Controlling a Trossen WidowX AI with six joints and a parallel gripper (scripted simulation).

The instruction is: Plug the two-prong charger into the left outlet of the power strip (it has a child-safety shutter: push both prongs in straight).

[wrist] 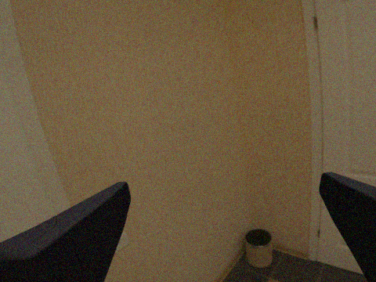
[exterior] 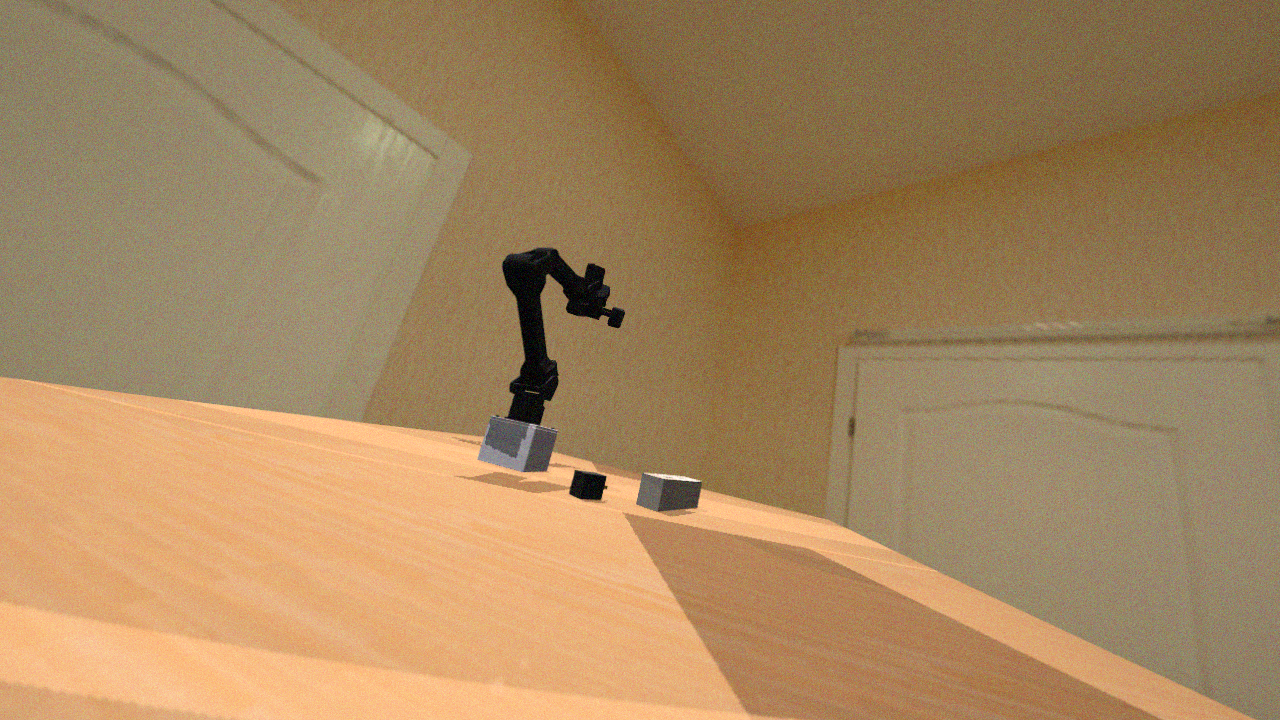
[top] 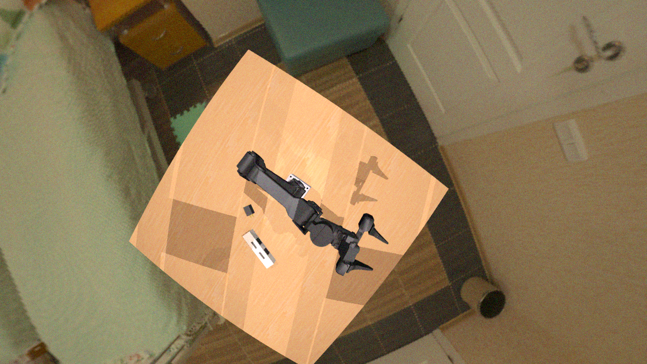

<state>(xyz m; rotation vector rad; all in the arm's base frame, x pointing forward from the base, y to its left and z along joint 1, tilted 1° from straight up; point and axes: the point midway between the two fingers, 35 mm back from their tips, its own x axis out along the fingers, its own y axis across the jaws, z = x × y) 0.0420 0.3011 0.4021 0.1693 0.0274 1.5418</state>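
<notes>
My gripper tip is now 170 mm short of the black two-prong charger, 500 mm to the left of it and 470 mm above it.
</notes>
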